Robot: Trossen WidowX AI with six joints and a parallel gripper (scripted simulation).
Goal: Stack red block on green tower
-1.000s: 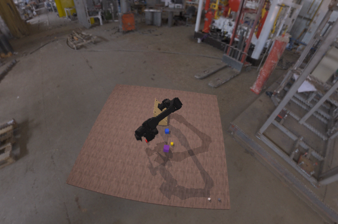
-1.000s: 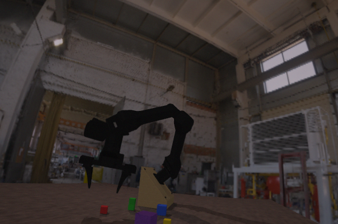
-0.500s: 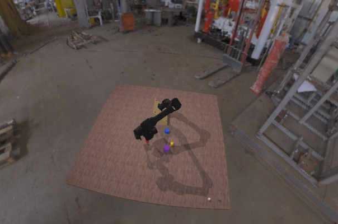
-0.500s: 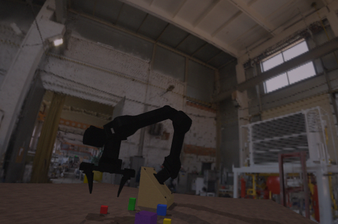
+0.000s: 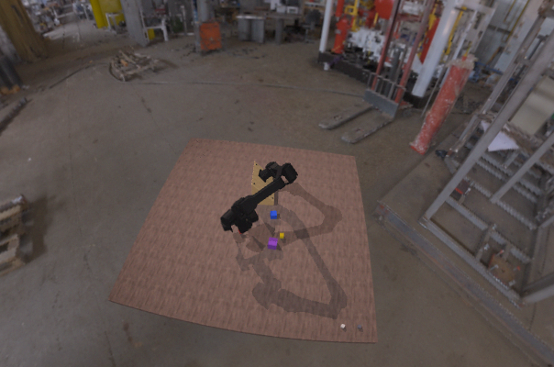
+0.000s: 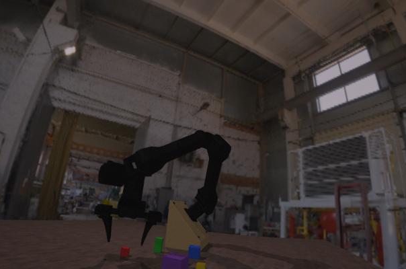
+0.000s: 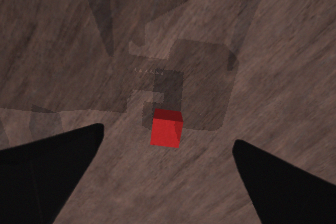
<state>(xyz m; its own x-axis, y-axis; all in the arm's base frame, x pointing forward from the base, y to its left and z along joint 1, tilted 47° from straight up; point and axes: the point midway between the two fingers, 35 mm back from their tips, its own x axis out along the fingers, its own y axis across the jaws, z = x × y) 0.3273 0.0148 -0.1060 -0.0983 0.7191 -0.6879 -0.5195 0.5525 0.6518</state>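
Right now my gripper tip is 2 cm above the red block. Round my gripper tip: purple block: 18 cm to the left, 5 cm ahead, 1 cm below; then blue block: 16 cm to the left, 13 cm behind, 2 cm below; then small yellow block: 22 cm to the left, 2 cm below, 1 cm behind.
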